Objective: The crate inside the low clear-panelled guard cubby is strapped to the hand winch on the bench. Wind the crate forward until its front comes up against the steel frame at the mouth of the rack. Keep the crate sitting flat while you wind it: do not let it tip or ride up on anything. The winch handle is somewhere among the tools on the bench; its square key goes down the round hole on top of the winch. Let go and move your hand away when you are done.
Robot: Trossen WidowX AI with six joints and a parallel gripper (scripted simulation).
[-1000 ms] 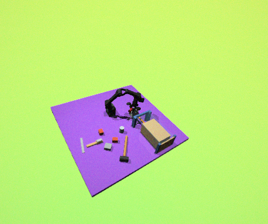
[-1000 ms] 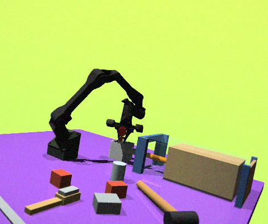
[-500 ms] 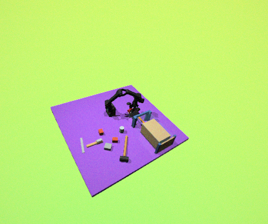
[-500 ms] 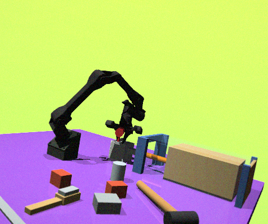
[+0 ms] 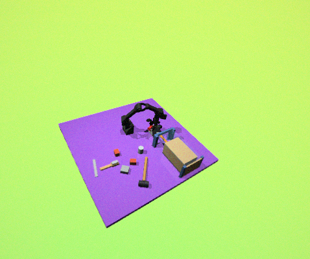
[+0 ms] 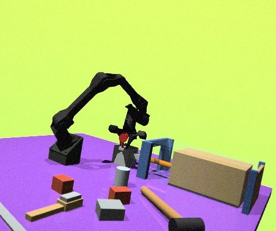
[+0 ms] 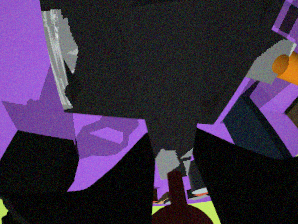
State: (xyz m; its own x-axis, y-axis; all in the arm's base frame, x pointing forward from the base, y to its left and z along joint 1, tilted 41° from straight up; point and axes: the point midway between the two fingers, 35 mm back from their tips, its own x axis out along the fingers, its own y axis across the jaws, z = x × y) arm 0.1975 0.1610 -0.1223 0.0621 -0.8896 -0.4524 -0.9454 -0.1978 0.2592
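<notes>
Now: gripper tip 2 cm below the winch handle. From my gripper tip the other things lie so: red knob: 1 cm ahead, 3 cm to the right, 5 cm above; grey winch: 4 cm behind, 5 cm to the left, 5 cm below; grey block: 28 cm ahead, 48 cm to the right, 7 cm below.
</notes>
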